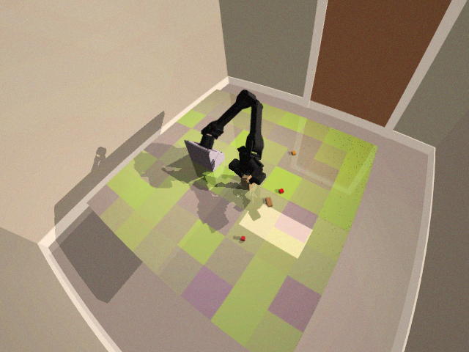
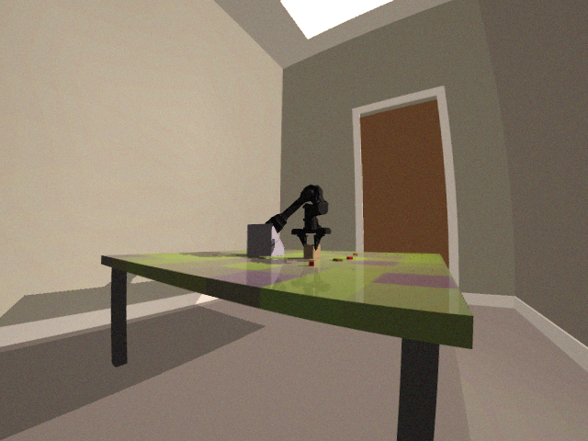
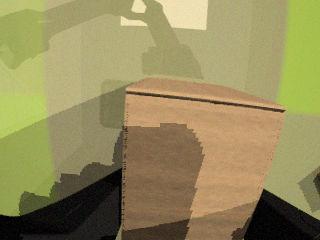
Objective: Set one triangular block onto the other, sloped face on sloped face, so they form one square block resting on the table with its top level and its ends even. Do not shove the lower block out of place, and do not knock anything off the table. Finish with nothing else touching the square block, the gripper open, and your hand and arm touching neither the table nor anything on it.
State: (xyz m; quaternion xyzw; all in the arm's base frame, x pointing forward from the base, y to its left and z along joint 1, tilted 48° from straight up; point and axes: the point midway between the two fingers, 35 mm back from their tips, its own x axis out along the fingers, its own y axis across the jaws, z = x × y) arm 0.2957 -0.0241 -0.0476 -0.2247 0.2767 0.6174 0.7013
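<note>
My gripper tip is 1 cm below the tan triangular block. The rest, counted from my gripper tip: brown triangular block (3 cm to the left, 2 cm below); then orange piece (13 cm ahead, 32 cm to the left, 3 cm below); then brown block (14 cm ahead, 4 cm to the right, 4 cm below).
</note>
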